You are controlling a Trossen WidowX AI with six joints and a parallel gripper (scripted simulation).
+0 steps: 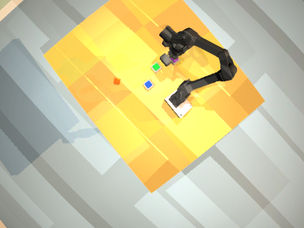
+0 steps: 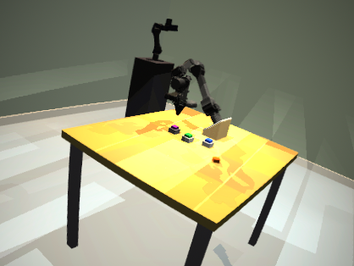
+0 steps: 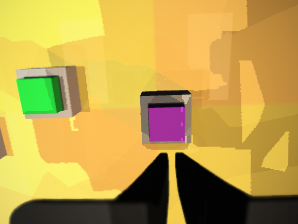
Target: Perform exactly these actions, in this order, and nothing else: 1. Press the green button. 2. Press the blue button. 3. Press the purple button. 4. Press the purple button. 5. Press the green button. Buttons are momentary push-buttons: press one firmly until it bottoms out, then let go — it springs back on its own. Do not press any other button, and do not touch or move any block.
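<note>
The green button is 30 mm ahead of my gripper tip, 110 mm to the left of it and 70 mm below it. Round my gripper tip: blue button 20 mm behind, 210 mm to the left, 70 mm below; then small orange block 120 mm ahead, 340 mm to the left, 100 mm below; then purple button 70 mm below.
</note>
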